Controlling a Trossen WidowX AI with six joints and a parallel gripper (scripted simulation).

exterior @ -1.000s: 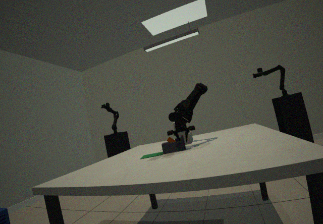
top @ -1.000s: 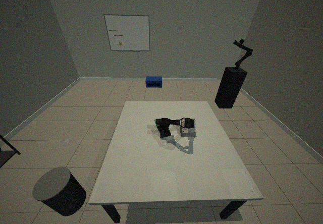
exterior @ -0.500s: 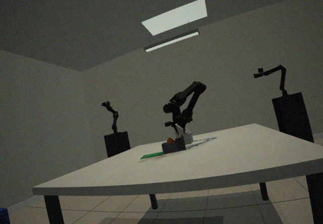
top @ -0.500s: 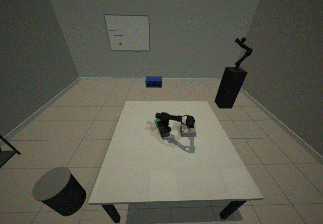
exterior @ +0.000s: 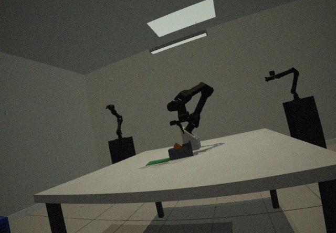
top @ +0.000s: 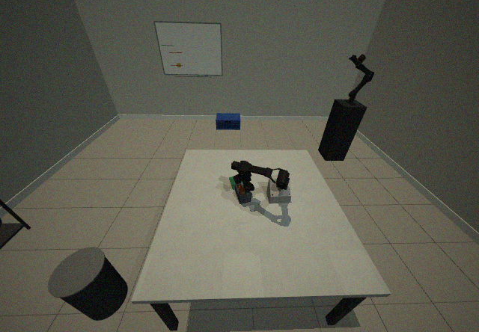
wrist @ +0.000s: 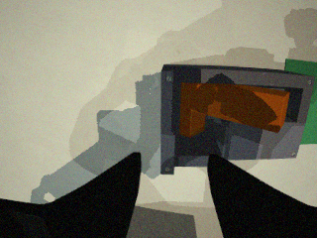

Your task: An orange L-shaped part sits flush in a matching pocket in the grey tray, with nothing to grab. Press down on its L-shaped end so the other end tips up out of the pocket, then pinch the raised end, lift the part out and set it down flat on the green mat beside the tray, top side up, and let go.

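My gripper tip is 1 cm short of the orange L-shaped part, 4 cm to the left of it and 10 cm above it. The rest, counted from my gripper tip: green mat: 5 cm ahead, 21 cm to the right, 16 cm below; then dark grey tray: 1 cm ahead, 6 cm to the right, 16 cm below.
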